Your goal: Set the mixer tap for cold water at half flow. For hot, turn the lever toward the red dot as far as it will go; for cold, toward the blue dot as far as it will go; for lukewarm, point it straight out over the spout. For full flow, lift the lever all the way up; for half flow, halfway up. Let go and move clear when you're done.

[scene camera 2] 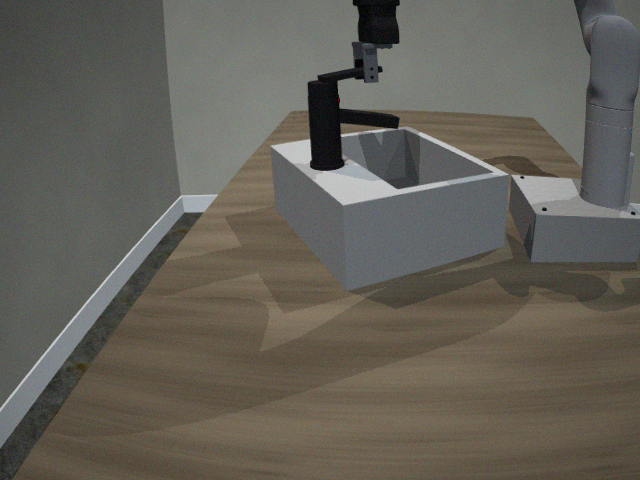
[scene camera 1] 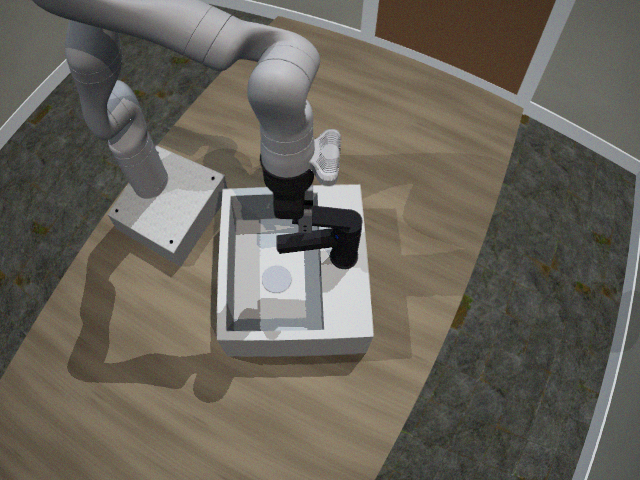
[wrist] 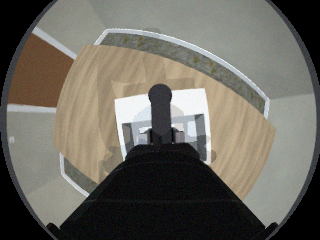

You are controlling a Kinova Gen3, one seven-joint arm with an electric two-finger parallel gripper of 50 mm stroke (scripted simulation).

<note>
In view: the gripper [scene camera 2: 366,80], a black mixer tap [scene camera 2: 325,115] and a white sink [scene camera 2: 364,231].
The gripper also shows in scene camera 1 [scene camera 1: 305,220] and in the wrist view [wrist: 161,133]. The white sink is seen too in scene camera 1 [scene camera 1: 320,309] and in the wrist view [wrist: 187,102].
</note>
